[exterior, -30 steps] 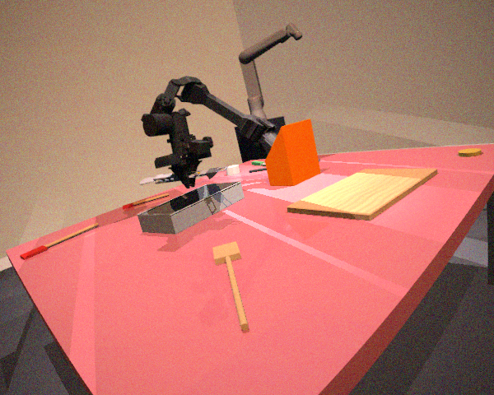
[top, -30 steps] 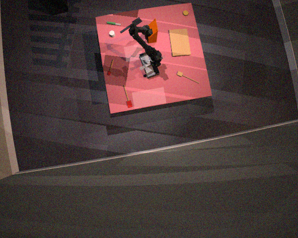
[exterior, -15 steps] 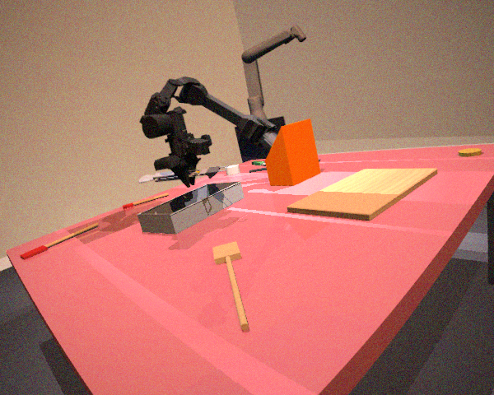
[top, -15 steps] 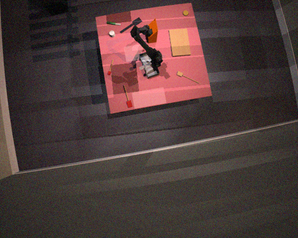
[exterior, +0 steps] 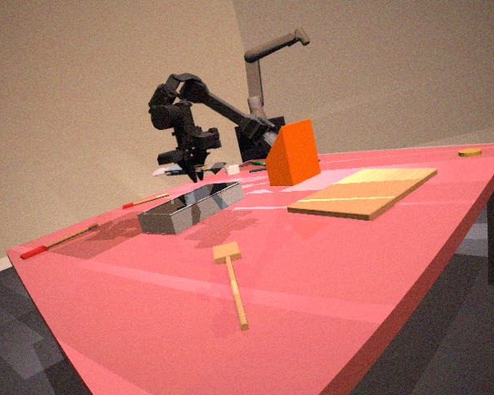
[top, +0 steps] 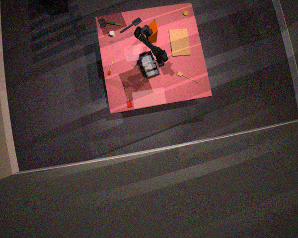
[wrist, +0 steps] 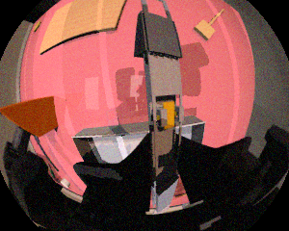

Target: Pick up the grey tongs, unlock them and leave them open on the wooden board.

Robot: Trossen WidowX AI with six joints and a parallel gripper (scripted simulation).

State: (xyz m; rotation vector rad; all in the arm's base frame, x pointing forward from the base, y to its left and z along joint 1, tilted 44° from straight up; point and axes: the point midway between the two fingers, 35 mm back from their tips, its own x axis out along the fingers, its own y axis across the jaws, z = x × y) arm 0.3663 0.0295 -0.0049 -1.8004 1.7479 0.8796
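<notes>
Right now the wooden board is 26 cm behind my gripper tip, 34 cm to the left of it and 10 cm below it. Round my gripper tip: black spatula (61 cm behind, 21 cm to the right, 11 cm below); then grey roasting tin (3 cm behind, 10 cm to the right, 8 cm below); then white cylinder (53 cm behind, 48 cm to the right, 9 cm below).
</notes>
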